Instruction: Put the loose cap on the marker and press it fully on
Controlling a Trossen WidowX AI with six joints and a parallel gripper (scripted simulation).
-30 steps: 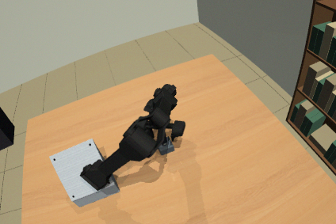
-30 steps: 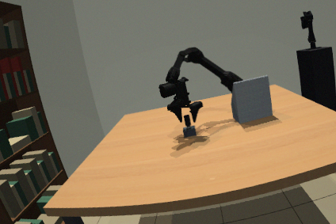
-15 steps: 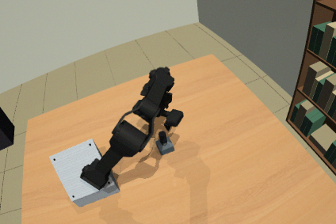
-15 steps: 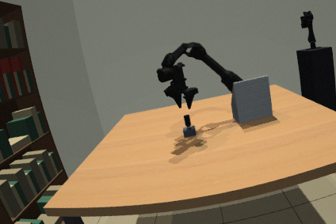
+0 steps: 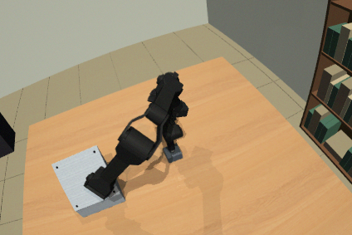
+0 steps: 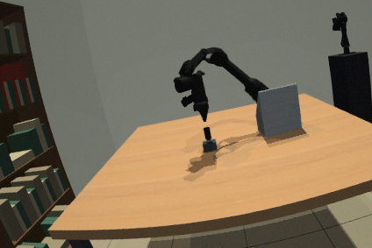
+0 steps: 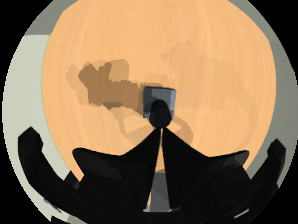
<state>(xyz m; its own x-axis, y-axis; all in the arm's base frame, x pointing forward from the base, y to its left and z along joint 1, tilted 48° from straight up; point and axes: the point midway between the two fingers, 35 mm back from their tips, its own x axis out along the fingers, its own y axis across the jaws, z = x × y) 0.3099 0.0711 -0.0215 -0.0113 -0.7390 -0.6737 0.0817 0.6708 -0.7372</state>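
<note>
My gripper tip is 60 mm above the dark marker cap. Also, from my gripper tip: blue-grey holder block 120 mm below.
</note>
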